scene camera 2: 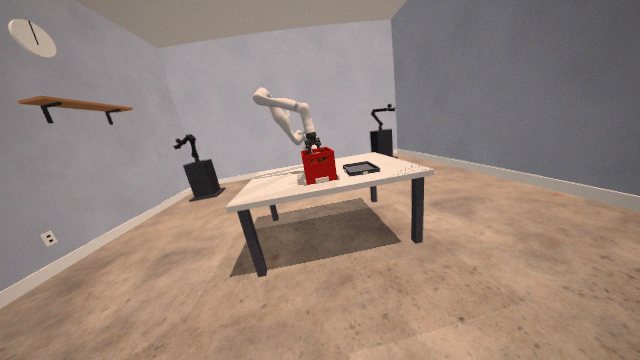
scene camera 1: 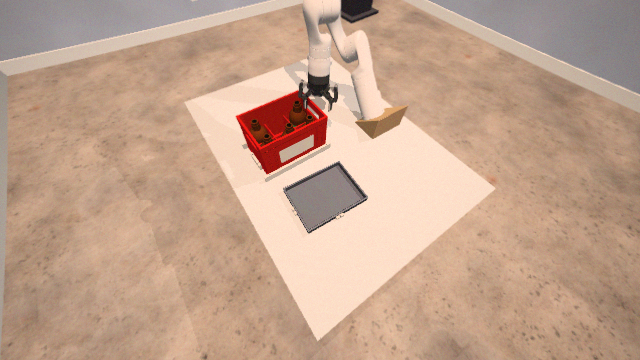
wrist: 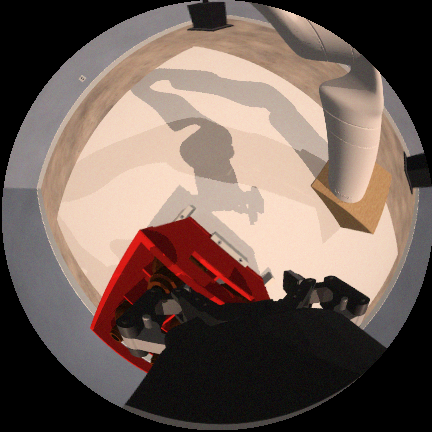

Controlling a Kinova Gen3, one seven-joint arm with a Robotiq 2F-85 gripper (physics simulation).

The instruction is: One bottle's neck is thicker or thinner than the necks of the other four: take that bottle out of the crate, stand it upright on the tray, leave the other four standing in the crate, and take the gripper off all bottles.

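Where they show: gripper, between the fingertips: [scene camera 2: 315, 152] [wrist: 242, 283]; arm's base, origin of its link: [scene camera 1: 372, 116] [wrist: 346, 182].
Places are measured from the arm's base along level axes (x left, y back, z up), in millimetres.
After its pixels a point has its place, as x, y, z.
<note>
A red crate [scene camera 1: 265, 159] {-34, -524, 69} [scene camera 2: 320, 172] {-129, -526, 15} [wrist: 200, 240] {-159, -251, 27} holds brown bottles. In scene camera 1, one bottle [scene camera 1: 297, 115] {-140, -311, 75} stands near the gripper, another [scene camera 1: 309, 119] {-57, -313, 117} at the right end, a third [scene camera 1: 288, 130] {-69, -399, 104} mid-front, and two more [scene camera 1: 255, 129] {-158, -487, 91} [scene camera 1: 267, 138] {-71, -484, 117} at the left. Which neck differs in thickness I cannot tell. My gripper [scene camera 1: 318, 106] {-99, -241, 97} [scene camera 2: 312, 148] {-99, -241, 97} is open and empty. One finger is at the crate's right end, over or inside it, and the other is outside its end wall. The wrist view hides much of the crate's inside. The grey tray [scene camera 1: 325, 197] {170, -415, -40} [scene camera 2: 361, 168] {175, -406, -40} holds no bottle.
The white table [scene camera 1: 410, 210] {400, -203, -45} [scene camera 2: 280, 195] {-375, -615, -45} carries the crate and tray. A tan block [scene camera 1: 382, 125] {77, -27, 20} [wrist: 370, 215] {58, -35, 52} is at the arm's base, right of the crate in scene camera 1. Dark pedestals [scene camera 2: 201, 177] [scene camera 2: 381, 142] stand beyond the table.
</note>
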